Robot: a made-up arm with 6 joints.
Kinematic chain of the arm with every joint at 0, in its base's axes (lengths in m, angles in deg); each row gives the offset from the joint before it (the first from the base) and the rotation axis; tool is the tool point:
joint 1: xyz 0 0 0.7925 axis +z
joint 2: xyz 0.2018 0 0 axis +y
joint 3: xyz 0 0 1.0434 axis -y
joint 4: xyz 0 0 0.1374 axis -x
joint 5: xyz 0.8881 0 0 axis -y
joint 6: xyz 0.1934 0 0 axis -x
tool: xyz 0 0 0
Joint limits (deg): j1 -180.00..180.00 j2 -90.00..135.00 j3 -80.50..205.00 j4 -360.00..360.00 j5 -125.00..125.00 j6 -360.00..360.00
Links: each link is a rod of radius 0.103 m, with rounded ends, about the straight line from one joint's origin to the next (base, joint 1, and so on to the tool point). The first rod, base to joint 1, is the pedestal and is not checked.
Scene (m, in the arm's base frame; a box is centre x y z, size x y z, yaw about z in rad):
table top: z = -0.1
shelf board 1: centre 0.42 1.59 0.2 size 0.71 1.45 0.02 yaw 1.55
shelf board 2: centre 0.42 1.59 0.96 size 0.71 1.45 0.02 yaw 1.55
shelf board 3: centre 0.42 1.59 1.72 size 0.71 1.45 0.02 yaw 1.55
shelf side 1: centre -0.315 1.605 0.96 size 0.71 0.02 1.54 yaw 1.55
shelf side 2: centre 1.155 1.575 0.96 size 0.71 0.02 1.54 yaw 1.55
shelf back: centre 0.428 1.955 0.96 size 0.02 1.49 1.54 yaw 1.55
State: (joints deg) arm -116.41 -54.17 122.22 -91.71 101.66 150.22
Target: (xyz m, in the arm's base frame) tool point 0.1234 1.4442 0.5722
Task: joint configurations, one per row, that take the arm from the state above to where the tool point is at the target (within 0.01 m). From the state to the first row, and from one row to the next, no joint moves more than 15 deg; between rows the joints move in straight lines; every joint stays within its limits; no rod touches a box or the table.
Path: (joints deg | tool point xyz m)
1: -119.76 -46.22 136.69 -89.32 106.64 150.22 | 0.5222 1.2866 1.3327
2: -123.12 -38.26 151.16 -86.93 111.62 150.22 | 0.5196 1.1250 1.3330
3: -126.47 -30.31 165.62 -84.54 116.61 150.22 | 0.4876 0.9493 1.3254
4: -117.51 -43.26 176.77 -81.94 115.66 150.22 | 0.3204 0.9889 0.9111
5: -108.56 -56.22 187.91 -79.34 114.71 150.22 | 0.1116 0.8748 0.5721
6: -107.00 -60.02 175.76 -81.61 112.07 150.22 | 0.1302 1.0324 0.5476
7: -105.44 -63.83 163.60 -83.88 109.42 150.22 | 0.1384 1.1822 0.5399
8: -103.88 -67.64 151.45 -86.15 106.77 150.22 | 0.1360 1.3206 0.5483
9: -102.32 -71.45 139.29 -88.42 104.13 150.22 | 0.1235 1.4442 0.5721

